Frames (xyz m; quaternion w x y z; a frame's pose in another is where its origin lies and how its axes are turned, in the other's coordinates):
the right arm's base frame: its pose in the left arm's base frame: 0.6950 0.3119 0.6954 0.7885 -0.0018 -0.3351 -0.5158
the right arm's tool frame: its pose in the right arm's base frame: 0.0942 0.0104 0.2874 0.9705 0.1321 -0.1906 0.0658
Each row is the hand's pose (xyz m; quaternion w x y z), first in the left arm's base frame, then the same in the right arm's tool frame.
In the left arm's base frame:
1: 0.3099 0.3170 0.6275 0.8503 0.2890 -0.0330 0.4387
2: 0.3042 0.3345 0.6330 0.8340 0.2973 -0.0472 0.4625
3: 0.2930 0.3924 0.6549 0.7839 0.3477 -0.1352 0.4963
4: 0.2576 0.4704 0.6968 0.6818 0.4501 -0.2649 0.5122
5: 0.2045 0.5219 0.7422 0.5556 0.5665 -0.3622 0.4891
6: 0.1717 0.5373 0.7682 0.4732 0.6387 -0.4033 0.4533
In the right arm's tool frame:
1: -0.2887 -0.3207 0.0566 0.4609 0.4796 0.5468 0.5086
2: -0.2948 -0.3101 0.0715 0.4468 0.5041 0.5304 0.5147
3: -0.3111 -0.2690 0.1162 0.4433 0.5942 0.4582 0.4904
4: -0.3248 -0.2210 0.1974 0.4304 0.7287 0.3484 0.4029
5: -0.3218 -0.2002 0.2816 0.3977 0.8388 0.2557 0.2699
6: -0.3122 -0.1992 0.3252 0.3726 0.8876 0.2105 0.1703

